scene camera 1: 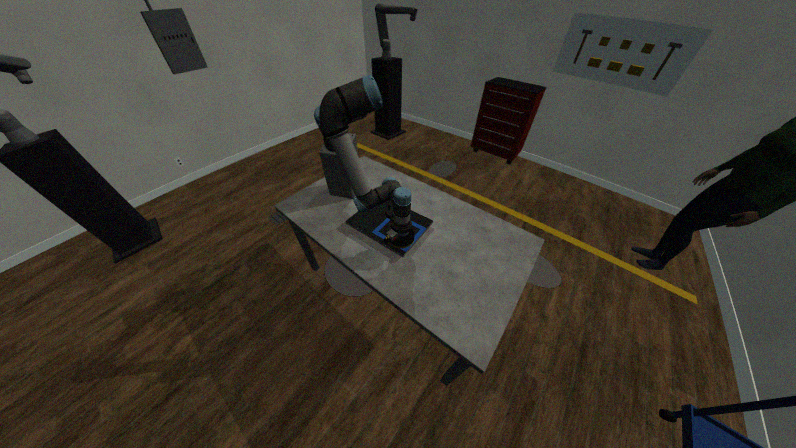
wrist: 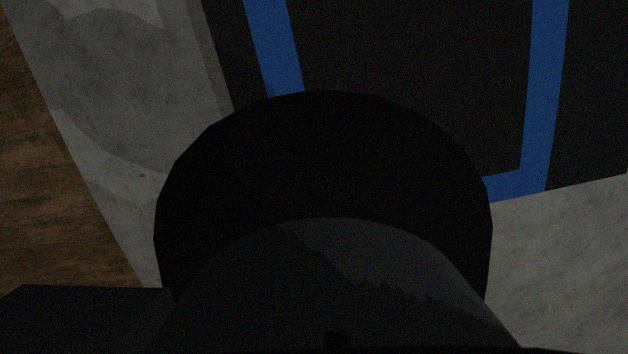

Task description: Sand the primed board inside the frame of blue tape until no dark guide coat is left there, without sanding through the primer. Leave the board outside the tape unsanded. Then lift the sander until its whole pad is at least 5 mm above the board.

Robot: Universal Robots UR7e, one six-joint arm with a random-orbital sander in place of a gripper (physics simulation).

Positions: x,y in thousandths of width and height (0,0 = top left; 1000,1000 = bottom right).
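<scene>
Dark guide coat (scene camera 1: 463,494) (wrist: 744,208) in my sight.
</scene>
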